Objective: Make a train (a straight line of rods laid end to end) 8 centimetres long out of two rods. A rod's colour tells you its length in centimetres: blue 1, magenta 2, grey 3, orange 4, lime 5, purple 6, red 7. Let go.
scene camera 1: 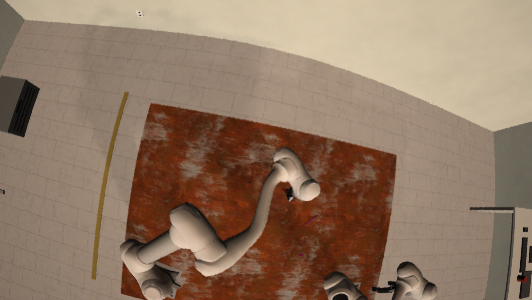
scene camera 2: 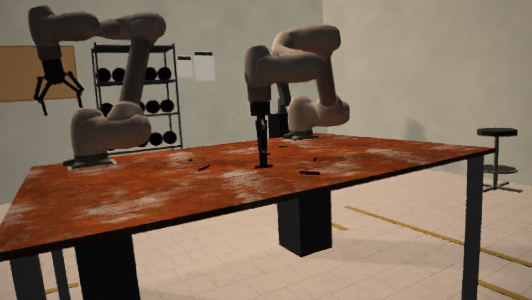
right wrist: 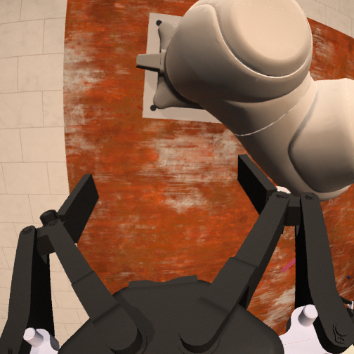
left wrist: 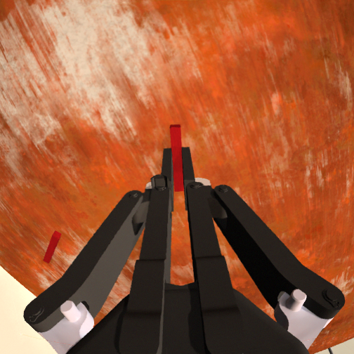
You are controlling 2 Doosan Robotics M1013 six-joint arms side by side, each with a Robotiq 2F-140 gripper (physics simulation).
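My left gripper is shut on a red rod, low at the table top; whether the rod touches the table is unclear. The rod points lengthwise out between the fingertips in the left wrist view. A second red rod lies apart. A small blue rod, a lime rod, a longer purplish rod and a short magenta rod lie separately. My right gripper is open and empty, high up.
A small reddish piece shows partly behind the left fingers in scene camera 2. The rust-orange table bears both arm bases. The left arm reaches across it. A weight rack and a stool stand beyond the table.
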